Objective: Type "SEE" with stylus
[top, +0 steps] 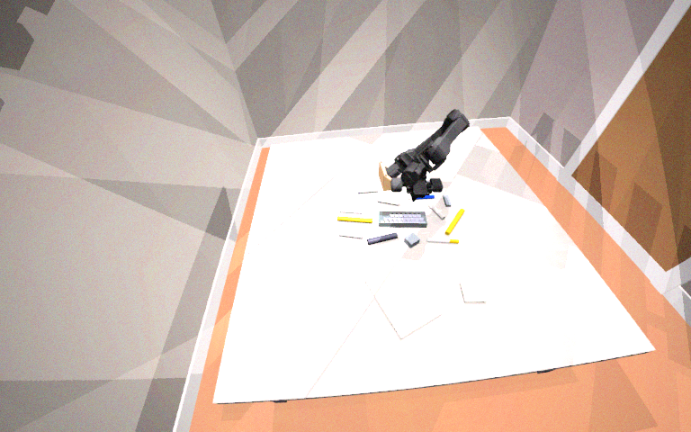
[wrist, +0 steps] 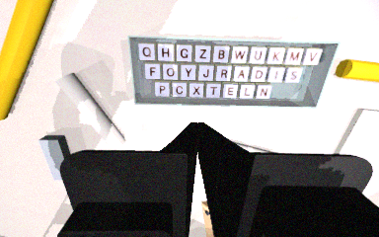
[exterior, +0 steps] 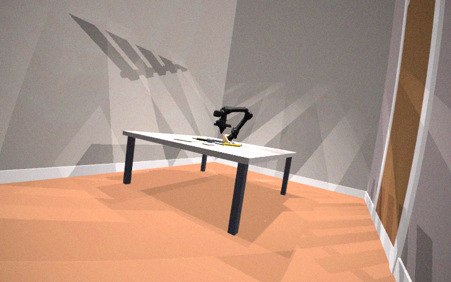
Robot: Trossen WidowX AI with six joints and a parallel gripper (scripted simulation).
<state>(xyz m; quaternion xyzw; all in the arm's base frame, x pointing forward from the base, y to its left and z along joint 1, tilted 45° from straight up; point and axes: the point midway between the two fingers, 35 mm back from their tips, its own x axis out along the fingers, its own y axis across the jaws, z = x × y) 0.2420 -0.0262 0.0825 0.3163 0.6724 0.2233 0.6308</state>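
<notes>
The stylus is 10 cm behind my gripper tip, 6 cm to the left of it and 9 cm below it. Also, from my gripper tip: grey block 13 cm ahead, 3 cm to the right, 8 cm below; then dark marker 11 cm ahead, 14 cm to the right, 8 cm below; then paper sheet 35 cm ahead, 12 cm to the right, 9 cm below.
</notes>
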